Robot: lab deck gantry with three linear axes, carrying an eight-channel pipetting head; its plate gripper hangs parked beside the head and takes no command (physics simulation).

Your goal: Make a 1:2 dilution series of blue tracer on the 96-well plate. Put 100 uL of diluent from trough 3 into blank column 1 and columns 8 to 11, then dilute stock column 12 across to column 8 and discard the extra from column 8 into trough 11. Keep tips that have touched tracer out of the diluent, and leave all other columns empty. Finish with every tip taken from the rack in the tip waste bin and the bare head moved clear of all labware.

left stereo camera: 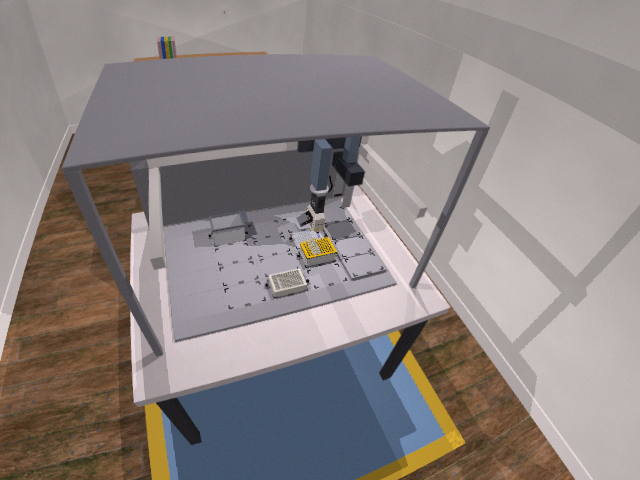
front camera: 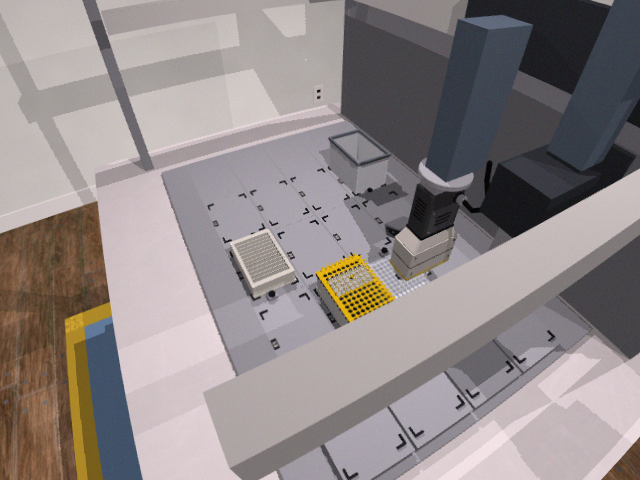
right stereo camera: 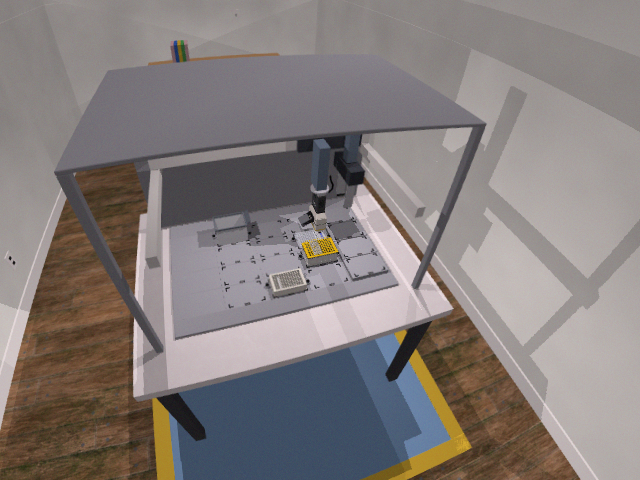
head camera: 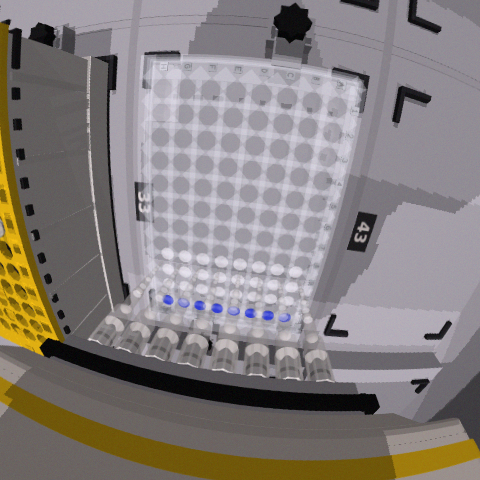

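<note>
The pipetting head [front camera: 423, 254] [left stereo camera: 317, 220] [right stereo camera: 319, 220] is low over the clear 96-well plate [head camera: 245, 65]. Its eight channels carry clear tips, whose ends are hard to make out. In the head view, column 12 is blue; columns 9 to 11 look white, and columns 1 to 8 look grey. The yellow tip rack [front camera: 361, 303] [left stereo camera: 318, 249] holds clear tips in part; its nearer half shows dark holes. The trough block [front camera: 275, 283] [left stereo camera: 289, 290] is pale. The tip waste bin [front camera: 369, 176] [left stereo camera: 229, 235] stands at the back. My parked gripper [left stereo camera: 342, 201] is open and empty.
The tip rack stands beside the plate, close to the head. The grey gantry beam [front camera: 423, 335] crosses the front view and hides part of the deck. Black corner locators mark the deck positions, and a dark clamp knob [head camera: 292, 22] sits at the plate's column-1 end.
</note>
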